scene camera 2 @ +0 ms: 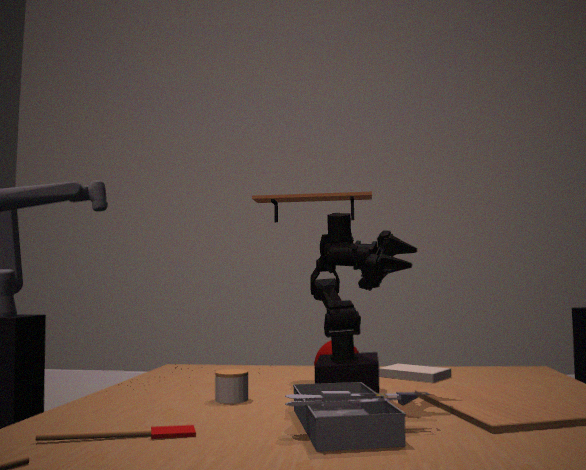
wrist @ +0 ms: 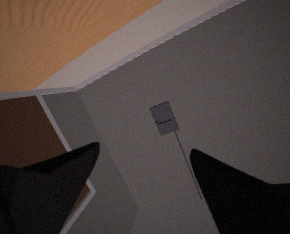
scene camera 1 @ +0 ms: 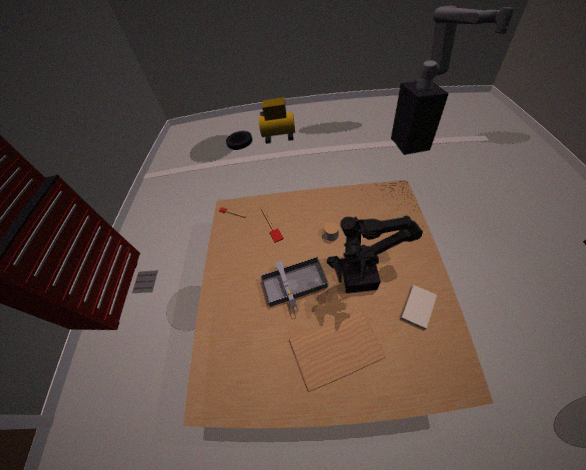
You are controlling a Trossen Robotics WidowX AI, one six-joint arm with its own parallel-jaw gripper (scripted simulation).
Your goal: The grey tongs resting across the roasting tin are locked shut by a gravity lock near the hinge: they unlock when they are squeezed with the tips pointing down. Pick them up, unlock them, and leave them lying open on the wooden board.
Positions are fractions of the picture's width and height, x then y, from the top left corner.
Labels:
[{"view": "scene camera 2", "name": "my gripper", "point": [0.71, 0.55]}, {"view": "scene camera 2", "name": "white flat block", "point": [0.73, 0.80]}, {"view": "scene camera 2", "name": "small lidded jar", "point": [0.40, 0.82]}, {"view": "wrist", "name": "my gripper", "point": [0.50, 0.64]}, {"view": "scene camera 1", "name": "white flat block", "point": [0.72, 0.65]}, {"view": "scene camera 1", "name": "grey roasting tin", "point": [0.52, 0.59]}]

